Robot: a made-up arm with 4 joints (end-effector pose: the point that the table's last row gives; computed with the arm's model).
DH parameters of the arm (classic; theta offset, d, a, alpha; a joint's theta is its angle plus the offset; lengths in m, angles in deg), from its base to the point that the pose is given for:
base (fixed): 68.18 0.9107 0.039 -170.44
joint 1: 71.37 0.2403 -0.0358 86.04
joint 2: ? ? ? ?
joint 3: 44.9 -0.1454 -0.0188 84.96
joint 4: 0 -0.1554 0.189 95.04
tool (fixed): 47.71 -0.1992 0 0
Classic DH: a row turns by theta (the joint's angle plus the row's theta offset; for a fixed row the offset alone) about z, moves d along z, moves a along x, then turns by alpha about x.
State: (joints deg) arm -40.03 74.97 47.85 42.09
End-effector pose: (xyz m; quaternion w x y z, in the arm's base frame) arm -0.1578 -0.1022 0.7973 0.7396 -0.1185 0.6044 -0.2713
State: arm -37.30 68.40 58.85 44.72
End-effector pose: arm -0.1964 -0.0628 0.7738 0.7603 -0.0701 0.5318 -0.3663
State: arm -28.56 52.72 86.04 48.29
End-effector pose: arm -0.2293 0.0462 0.6904 0.7348 0.0506 0.3255 -0.5929
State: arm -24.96 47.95 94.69 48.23
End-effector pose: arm -0.2205 0.0775 0.6638 0.7013 0.0795 0.2545 -0.6611
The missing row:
joint 2: -9.05 -0.0534 -0.0095 -89.13
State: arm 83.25 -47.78 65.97 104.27
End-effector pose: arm 0.1989 0.1602 0.5964 0.4399 0.5356 -0.6054 -0.3914
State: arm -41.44 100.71 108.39 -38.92
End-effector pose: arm 0.1112 0.0738 0.9556 0.4308 -0.8688 0.2253 -0.0938
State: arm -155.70 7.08 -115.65 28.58
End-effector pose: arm -0.1199 0.1703 0.5985 0.6565 0.2312 0.0878 -0.7127
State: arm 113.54 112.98 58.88 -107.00
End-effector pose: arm -0.3083 -0.2324 0.7622 0.5863 -0.0519 0.7967 -0.1374
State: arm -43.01 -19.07 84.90 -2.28
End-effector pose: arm -0.1582 -0.1675 0.5428 0.9123 0.1824 -0.0666 -0.3606
